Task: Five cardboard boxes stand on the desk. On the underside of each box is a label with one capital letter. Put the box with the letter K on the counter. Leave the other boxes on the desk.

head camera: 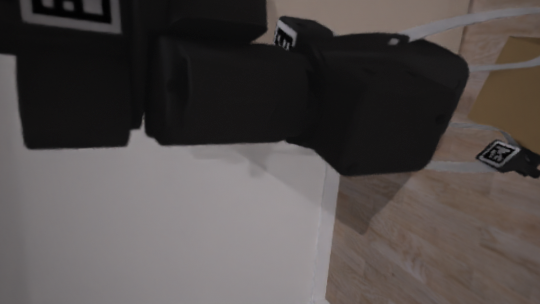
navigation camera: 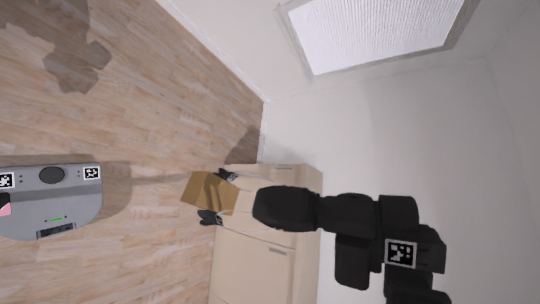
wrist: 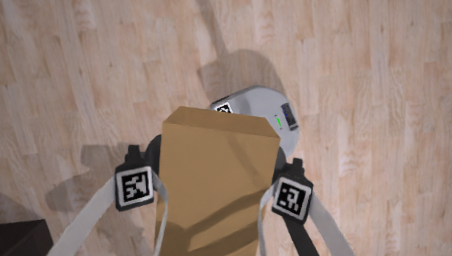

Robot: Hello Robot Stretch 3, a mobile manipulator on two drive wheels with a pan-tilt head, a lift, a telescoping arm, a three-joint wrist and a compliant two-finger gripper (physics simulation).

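Frame: origin at the robot's base, x left, y back, z up, level; centimetres.
Where they show: gripper, fingertip midpoint: (wrist: 216, 156); robot's base, link origin: (navigation camera: 52, 174).
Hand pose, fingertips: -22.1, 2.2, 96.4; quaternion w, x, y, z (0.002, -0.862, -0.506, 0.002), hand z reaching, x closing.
Each offset is from my fingertips to the top centre of the thing, as dx, dy, dz. "*": to the spot under its first point.
My gripper (navigation camera: 212, 196) (wrist: 216, 156) is shut on a brown cardboard box, with one dark fingertip pressed against each side. The box {+0.9, -0.6, +5.5} (head camera: 510, 92) (navigation camera: 206, 191) (wrist: 215, 175) is held in the air, with wood floor behind it in the wrist view. No label or letter shows on the faces in view, and its underside cannot be read. A beige cabinet (navigation camera: 252, 265) (head camera: 370, 15) with drawer or door handles stands past the gripper in the navigation view; whether it is the counter cannot be told for certain. The desk and the other boxes do not show.
My grey base (navigation camera: 60, 195) (wrist: 260, 107) stands on the wood floor. A white wall (head camera: 200, 225) (navigation camera: 400, 140) runs behind my black wrist (head camera: 390, 110) (navigation camera: 285, 207). A window {* -121.3, -104.3, +49.9} (navigation camera: 375, 30) is in the wall. A dark object (wrist: 22, 237) shows at the wrist view's lower left.
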